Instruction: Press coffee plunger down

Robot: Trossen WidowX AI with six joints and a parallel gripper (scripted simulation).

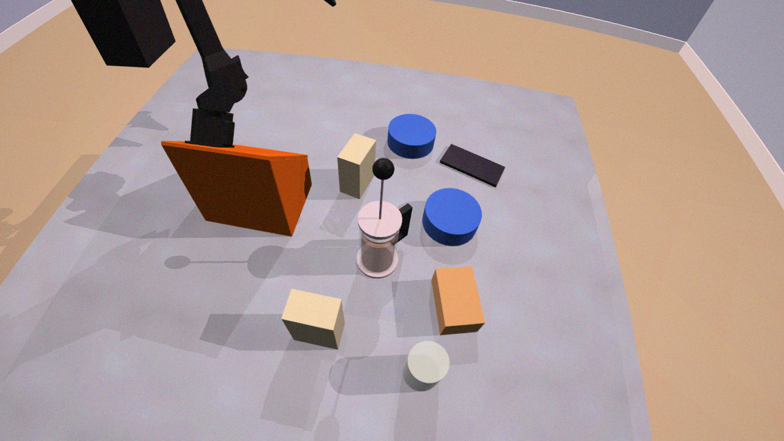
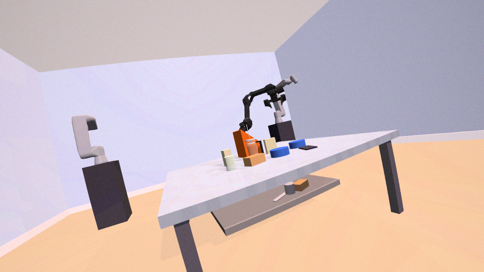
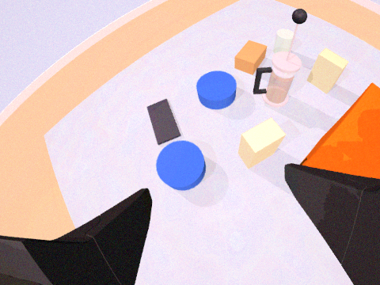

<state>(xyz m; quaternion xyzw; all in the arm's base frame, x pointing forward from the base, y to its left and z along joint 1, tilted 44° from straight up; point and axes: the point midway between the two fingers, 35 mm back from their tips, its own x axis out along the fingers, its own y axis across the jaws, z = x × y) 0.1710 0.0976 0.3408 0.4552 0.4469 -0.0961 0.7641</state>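
My gripper tip is now 35 cm to the left of the coffee press, 21 cm above it and 13 cm short of it. Round my gripper tip: pale cylinder: 56 cm to the right, 30 cm below, 23 cm ahead; then dark flat slab: 34 cm below, 31 cm ahead, 6 cm to the right.
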